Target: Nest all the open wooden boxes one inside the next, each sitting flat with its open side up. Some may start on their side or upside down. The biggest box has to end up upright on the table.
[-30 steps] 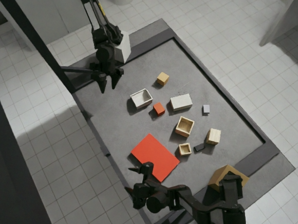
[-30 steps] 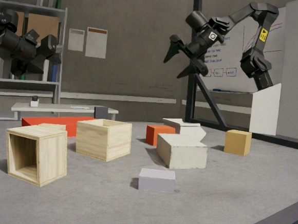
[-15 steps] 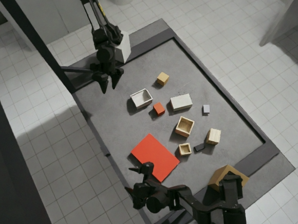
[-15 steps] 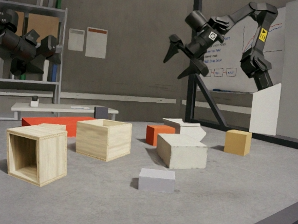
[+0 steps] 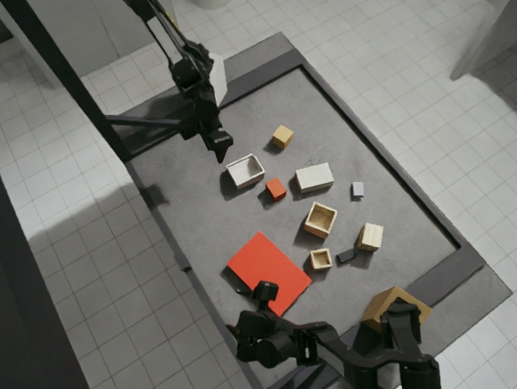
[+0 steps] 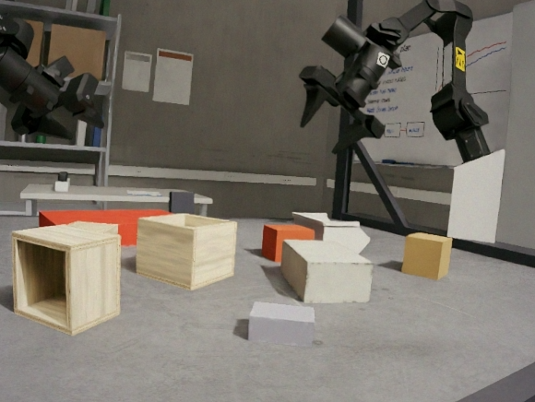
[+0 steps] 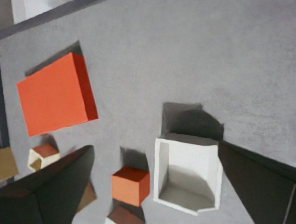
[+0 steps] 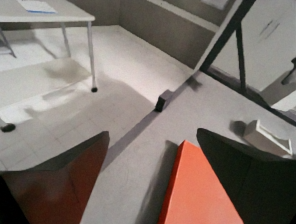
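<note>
The medium wooden box is 43 cm ahead of my right hand, 15 cm below it and 2 cm to the right of it. Also, from my right hand: dark block (35 cm ahead, 17 cm below, 2 cm to the right); small wooden box (28 cm ahead, 17 cm below, 1 cm to the left); flat red slab (16 cm below, 13 cm ahead, 7 cm to the left).
</note>
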